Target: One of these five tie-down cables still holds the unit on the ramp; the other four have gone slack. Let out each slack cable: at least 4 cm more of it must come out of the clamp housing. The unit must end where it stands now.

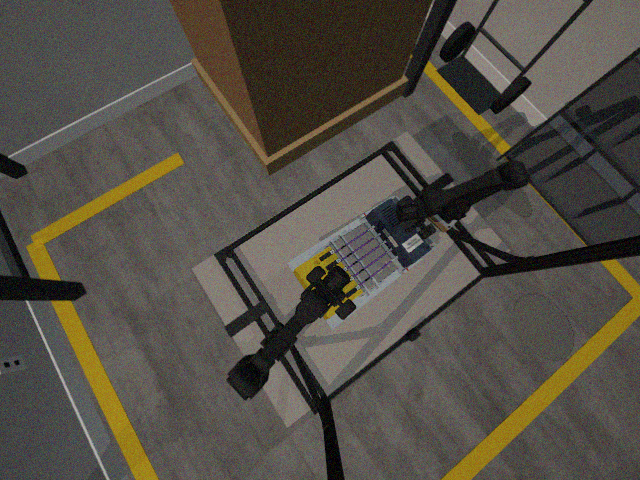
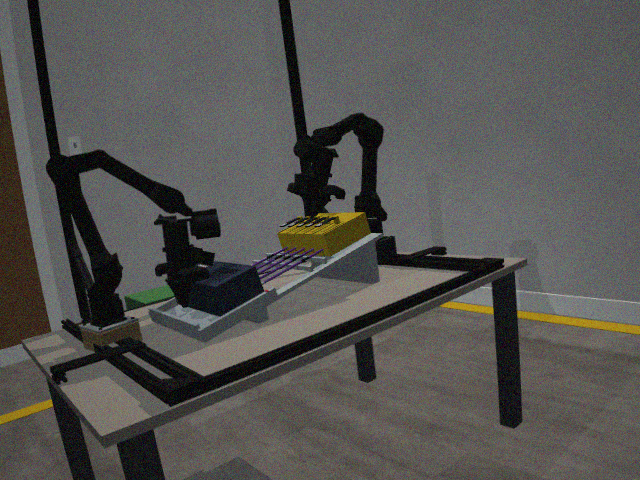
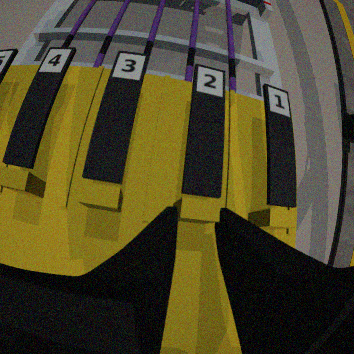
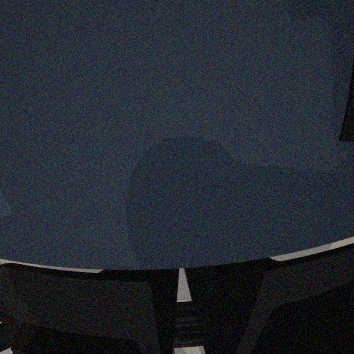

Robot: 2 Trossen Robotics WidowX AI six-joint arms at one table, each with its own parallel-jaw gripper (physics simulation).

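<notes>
A yellow clamp housing (image 1: 303, 272) (image 2: 328, 235) (image 3: 158, 140) sits at the top of the grey ramp (image 2: 351, 264). It carries five black levers numbered 1 to 5. Purple cables (image 1: 363, 257) (image 2: 285, 259) (image 3: 193, 21) run from it down to the dark blue unit (image 1: 391, 226) (image 2: 223, 286) (image 4: 175, 123). My left gripper (image 1: 328, 281) (image 2: 313, 214) (image 3: 195, 216) stands over the housing. It is shut on the yellow tab at the near end of lever 2 (image 3: 205, 140). My right gripper (image 1: 410, 211) (image 2: 182, 290) (image 4: 182, 277) is shut and empty, close against the unit's lower side.
A big brown crate (image 1: 318, 71) stands behind the table. A hand truck (image 1: 485, 62) is at the far right. A green block (image 2: 147, 296) lies behind the ramp's low end. A black frame (image 2: 366, 324) rims the table, and a black pole (image 2: 291, 71) rises behind the housing.
</notes>
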